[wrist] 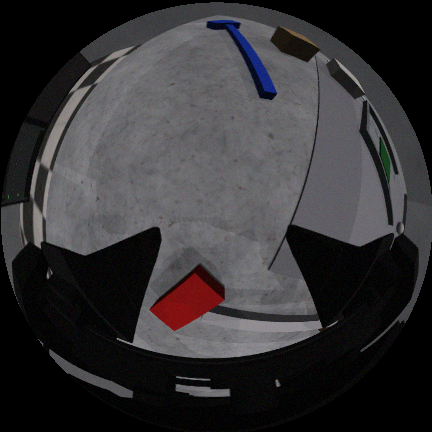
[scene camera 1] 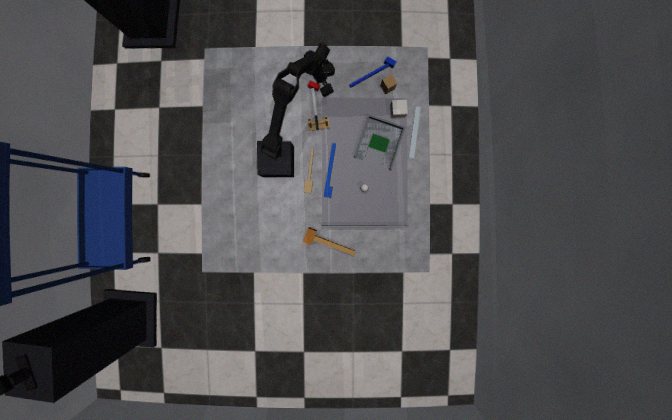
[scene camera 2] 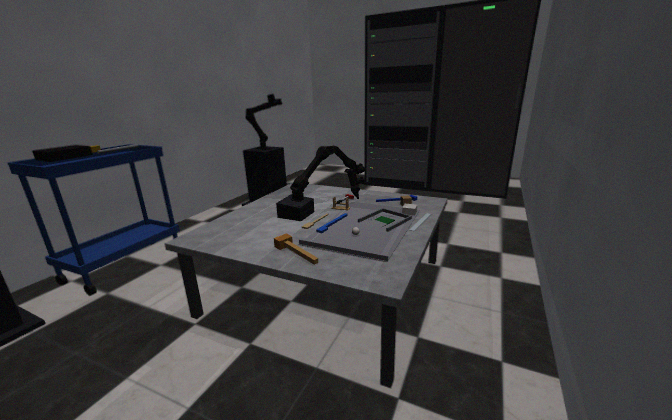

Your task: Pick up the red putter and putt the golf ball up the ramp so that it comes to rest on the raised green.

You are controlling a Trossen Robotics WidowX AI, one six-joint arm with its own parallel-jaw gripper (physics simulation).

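Seen in the pictures: gripper, fingertip midpoint: (wrist: 225, 232) (scene camera 1: 325, 86) (scene camera 2: 357, 197); arm's base at its link origin: (scene camera 1: 274, 153) (scene camera 2: 297, 199).
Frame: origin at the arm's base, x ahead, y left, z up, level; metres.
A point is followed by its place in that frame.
The red putter's head (scene camera 1: 313, 85) {x 0.174, y 0.406, z -0.070 m} (scene camera 2: 349, 196) {x 0.182, y 0.392, z -0.075 m} (wrist: 187, 299) {x 0.185, y 0.411, z -0.072 m} is a red block. Its pale shaft runs to a small wooden stand (scene camera 1: 325, 123) {x 0.250, y 0.202, z -0.089 m} (scene camera 2: 341, 208) {x 0.225, y 0.177, z -0.089 m}, where its dark grip end rests. My gripper (scene camera 1: 326, 90) {x 0.243, y 0.408, z -0.077 m} (scene camera 2: 356, 196) {x 0.243, y 0.408, z -0.077 m} (wrist: 225, 232) {x 0.243, y 0.408, z -0.077 m} is open and empty, pointing down beside the head on its right in the overhead view. In the wrist view the head shows between the fingers, low and nearer the left one. The white golf ball (scene camera 1: 364, 188) {x 0.479, y -0.156, z -0.054 m} (scene camera 2: 355, 231) {x 0.487, y -0.168, z -0.068 m} (wrist: 400, 228) {x 0.472, y -0.133, z -0.066 m} sits on the grey board (scene camera 1: 350, 212) {x 0.413, y -0.290, z -0.095 m} (scene camera 2: 345, 246) {x 0.492, y -0.303, z -0.096 m}. The green (scene camera 1: 379, 143) {x 0.557, y 0.104, z -0.089 m} (scene camera 2: 385, 219) {x 0.559, y 0.112, z -0.089 m} (wrist: 384, 157) {x 0.547, y 0.119, z -0.090 m} has dark rails on three sides.
A dark blue mallet (scene camera 1: 369, 74) {x 0.484, y 0.492, z -0.081 m} (wrist: 252, 60) {x 0.424, y 0.458, z -0.083 m}, a brown cube (scene camera 1: 389, 84) {x 0.589, y 0.414, z -0.038 m} (wrist: 295, 45) {x 0.559, y 0.426, z -0.065 m} and a white block (scene camera 1: 399, 108) {x 0.651, y 0.290, z -0.050 m} (wrist: 345, 78) {x 0.613, y 0.308, z -0.067 m} are at the back right. A blue club (scene camera 1: 330, 167) {x 0.290, y -0.046, z -0.082 m}, a wooden spatula (scene camera 1: 308, 186) {x 0.172, y -0.156, z -0.088 m}, an orange mallet (scene camera 1: 335, 245) {x 0.337, y -0.473, z -0.067 m} and a pale strip (scene camera 1: 415, 132) {x 0.760, y 0.180, z -0.096 m} also lie around.
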